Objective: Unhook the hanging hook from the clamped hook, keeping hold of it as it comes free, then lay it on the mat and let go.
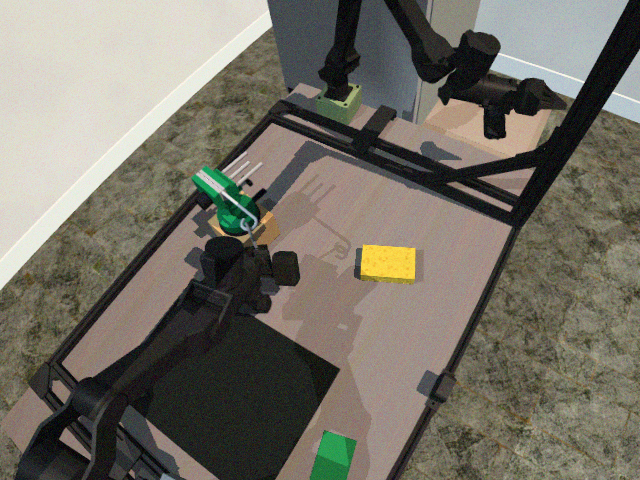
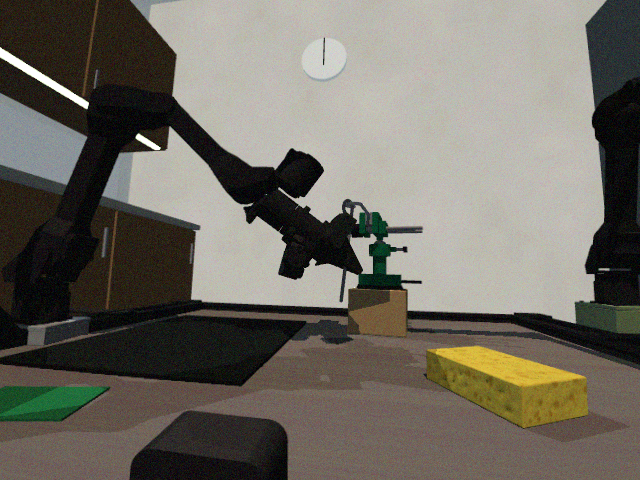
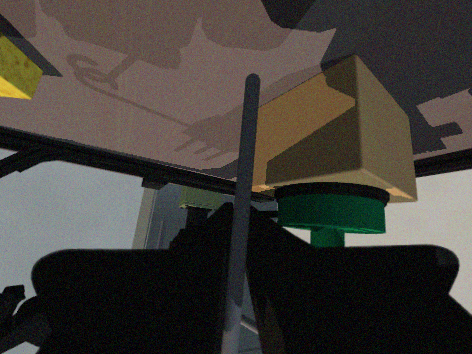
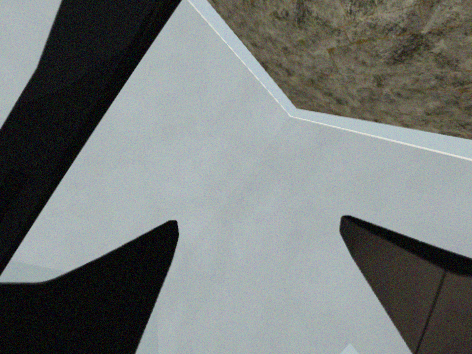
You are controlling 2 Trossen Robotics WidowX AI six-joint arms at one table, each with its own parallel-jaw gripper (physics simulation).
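Pixels of known places: left gripper, fingertip midpoint: (image 1: 265, 246) (image 2: 360, 272) (image 3: 235, 211); right gripper, fingertip midpoint: (image 1: 554, 105) (image 4: 258, 225); left arm's base at its link origin: (image 2: 38, 320); right arm's base at its link origin: (image 1: 338, 92) (image 2: 617, 304) (image 3: 198, 208).
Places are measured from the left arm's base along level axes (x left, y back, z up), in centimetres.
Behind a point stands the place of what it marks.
Note:
The clamped hook (image 1: 237, 205) @[x 4.1, y -52.9, z 21.1 cm] (image 2: 363, 207) @[x 1.5, y -52.2, z 20.8 cm] sticks out of a green vise (image 1: 236, 214) @[x 10.2, y -56.9, z 9.4 cm] (image 2: 379, 263) @[x 9.7, y -57.6, z 11.1 cm]. The hanging hook (image 1: 252, 238) @[x -0.9, y -48.0, z 19.9 cm] (image 2: 342, 286) @[x 0.1, y -48.4, z 6.6 cm] (image 3: 244, 175) @[x 0.4, y -48.4, z 8.1 cm] hangs on it by its curl; its thin grey shaft points down. My left gripper (image 1: 261, 253) @[x 1.1, y -51.8, z 9.1 cm] (image 2: 358, 269) @[x 1.1, y -51.8, z 9.1 cm] (image 3: 235, 211) @[x 1.1, y -51.8, z 9.1 cm] is shut around the shaft, with the fingertips reaching past it; the pinch is partly hidden by dark fingers. The dark mat (image 1: 232, 397) @[x -1.3, y -22.7, z -2.1 cm] (image 2: 206, 356) @[x -11.1, y -29.5, z -2.1 cm] lies below the left arm, nearer its base. My right gripper (image 1: 557, 100) @[x -47.2, y -90.0, z 24.0 cm] (image 4: 258, 225) @[x -47.2, y -90.0, z 24.0 cm] is open and empty, far off at the upper right.
The vise stands on a wooden block (image 1: 267, 232) @[x 5.1, y -58.1, z 2.2 cm] (image 2: 378, 315) @[x 5.8, y -56.3, z 1.1 cm] (image 3: 310, 135) @[x 6.7, y -54.1, z 2.6 cm]. A yellow sponge (image 1: 387, 263) @[x -22.8, y -59.2, z 0.5 cm] (image 2: 501, 382) @[x -27.5, y -57.1, z 0.2 cm] (image 3: 17, 72) @[x -16.8, y -60.2, z -0.7 cm] lies right of it. A green block (image 1: 334, 454) @[x -24.0, y -19.9, z -2.4 cm] (image 2: 51, 403) @[x -24.6, y -20.9, z -2.4 cm] lies near the mat. A black frame (image 1: 485, 307) @[x -44.5, y -56.7, z -3.1 cm] edges the table.

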